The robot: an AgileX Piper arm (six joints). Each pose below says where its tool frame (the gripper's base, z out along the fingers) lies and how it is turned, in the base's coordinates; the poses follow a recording.
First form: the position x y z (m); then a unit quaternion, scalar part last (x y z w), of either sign.
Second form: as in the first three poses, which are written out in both.
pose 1, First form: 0.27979 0.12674 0.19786 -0.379 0.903 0.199 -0.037
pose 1, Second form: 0.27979 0.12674 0.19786 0.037 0.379 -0.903 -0.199
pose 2, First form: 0.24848 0.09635 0.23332 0.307 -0.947 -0.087 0.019
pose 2, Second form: 0.24848 0.09635 0.23332 0.019 0.307 -0.947 -0.087
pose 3, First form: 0.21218 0.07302 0.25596 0.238 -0.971 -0.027 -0.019
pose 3, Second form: 0.21218 0.07302 0.25596 0.019 -0.238 0.971 0.027
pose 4, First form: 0.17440 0.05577 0.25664 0.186 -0.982 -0.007 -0.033
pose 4, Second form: 0.17440 0.05577 0.25664 0.033 -0.186 0.982 0.007
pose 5, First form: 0.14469 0.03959 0.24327 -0.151 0.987 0.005 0.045
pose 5, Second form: 0.14469 0.03959 0.24327 0.045 -0.151 0.987 0.005
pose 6, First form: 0.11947 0.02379 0.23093 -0.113 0.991 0.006 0.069
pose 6, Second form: 0.11947 0.02379 0.23093 0.069 -0.113 0.991 0.006
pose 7, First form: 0.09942 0.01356 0.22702 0.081 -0.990 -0.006 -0.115
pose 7, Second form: 0.09942 0.01356 0.22702 0.115 -0.081 0.990 0.006
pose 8, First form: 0.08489 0.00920 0.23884 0.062 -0.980 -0.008 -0.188
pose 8, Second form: 0.08489 0.00920 0.23884 0.188 -0.062 0.980 0.008
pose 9, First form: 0.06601 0.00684 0.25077 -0.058 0.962 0.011 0.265
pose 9, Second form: 0.06601 0.00684 0.25077 0.265 -0.058 0.962 0.011
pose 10, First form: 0.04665 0.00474 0.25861 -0.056 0.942 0.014 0.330
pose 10, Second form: 0.04665 0.00474 0.25861 0.330 -0.056 0.942 0.014
